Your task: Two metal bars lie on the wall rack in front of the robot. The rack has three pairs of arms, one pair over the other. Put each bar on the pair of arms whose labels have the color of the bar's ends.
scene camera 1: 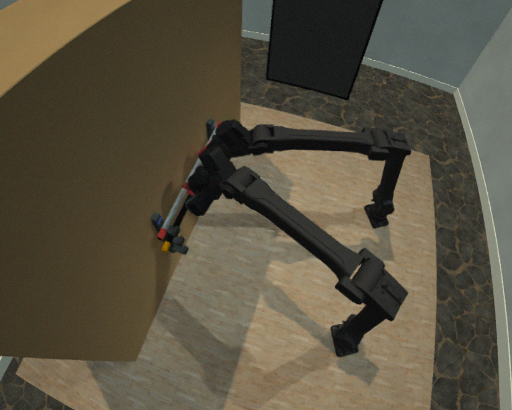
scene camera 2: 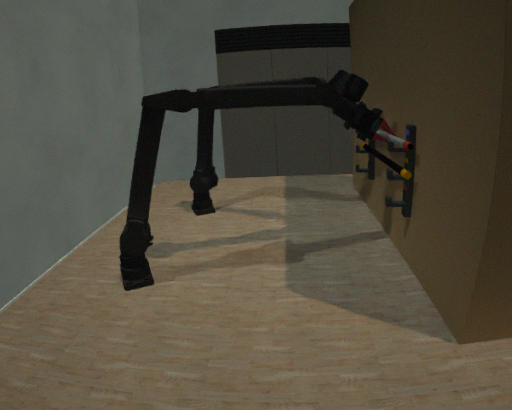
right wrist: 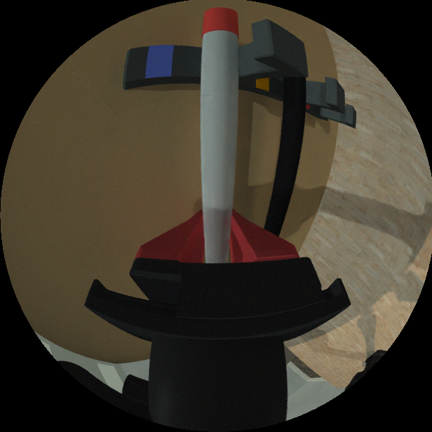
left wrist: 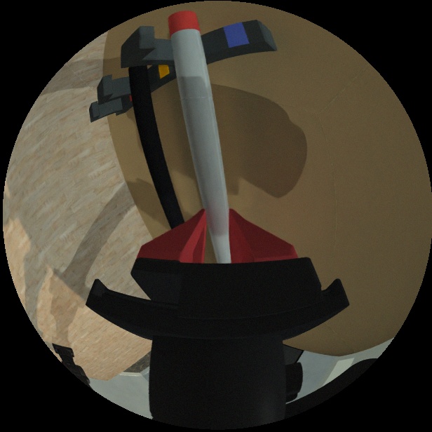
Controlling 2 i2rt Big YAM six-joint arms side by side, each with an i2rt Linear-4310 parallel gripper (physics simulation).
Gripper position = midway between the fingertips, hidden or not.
Observation:
In view: my left gripper (left wrist: 217,214), my right gripper (right wrist: 216,215), a black bar (right wrist: 294,87), a grey bar (right wrist: 219,54), a brown wall panel (left wrist: 310,154) and a post (right wrist: 274,52).
The black bar shows as well in the left wrist view (left wrist: 140,93). The grey bar also shows in the left wrist view (left wrist: 193,82).

